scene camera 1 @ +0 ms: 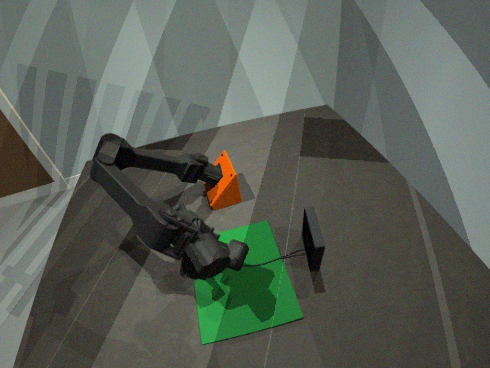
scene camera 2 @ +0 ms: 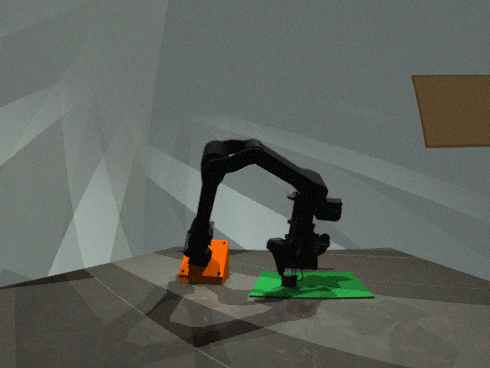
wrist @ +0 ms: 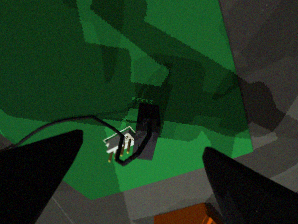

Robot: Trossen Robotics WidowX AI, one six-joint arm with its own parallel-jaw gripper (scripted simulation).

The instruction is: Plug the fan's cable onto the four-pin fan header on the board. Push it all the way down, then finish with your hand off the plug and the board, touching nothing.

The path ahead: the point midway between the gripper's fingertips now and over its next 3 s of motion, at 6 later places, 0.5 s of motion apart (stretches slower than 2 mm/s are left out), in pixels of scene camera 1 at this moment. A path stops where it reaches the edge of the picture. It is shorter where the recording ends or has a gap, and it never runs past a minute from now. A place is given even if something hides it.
My gripper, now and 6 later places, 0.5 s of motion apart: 219, 255; 220, 258; 219, 255; 215, 246; 212, 239; 214, 244; 216, 249
